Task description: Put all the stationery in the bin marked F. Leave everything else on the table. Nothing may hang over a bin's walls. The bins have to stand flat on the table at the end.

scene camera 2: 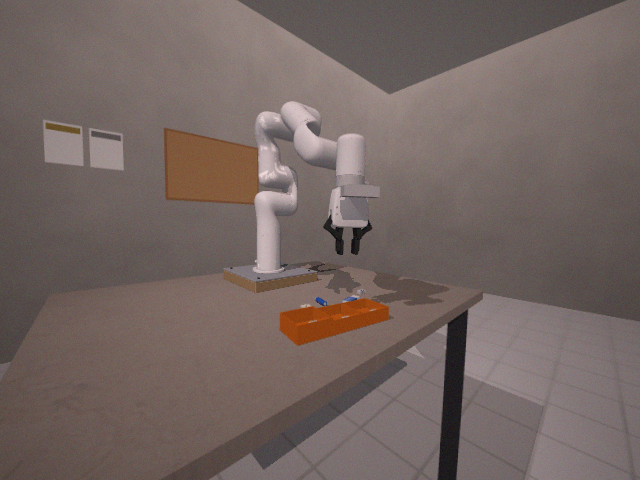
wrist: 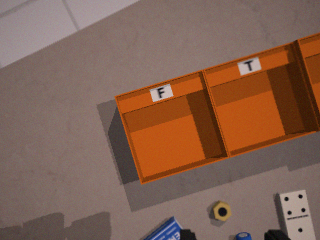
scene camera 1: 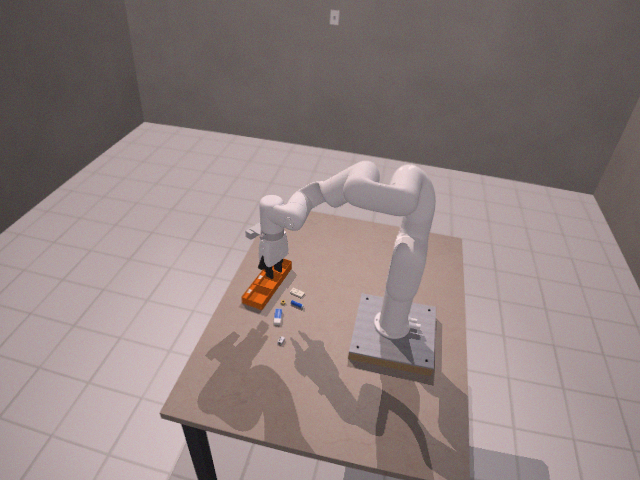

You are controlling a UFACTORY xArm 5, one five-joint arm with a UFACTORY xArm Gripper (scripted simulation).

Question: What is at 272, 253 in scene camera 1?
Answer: My gripper.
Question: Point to an orange bin row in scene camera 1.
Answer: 261, 290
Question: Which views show the orange bin row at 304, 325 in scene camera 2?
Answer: Scene camera 2, the wrist view and scene camera 1: all of them.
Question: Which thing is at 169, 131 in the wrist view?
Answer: An orange bin row.
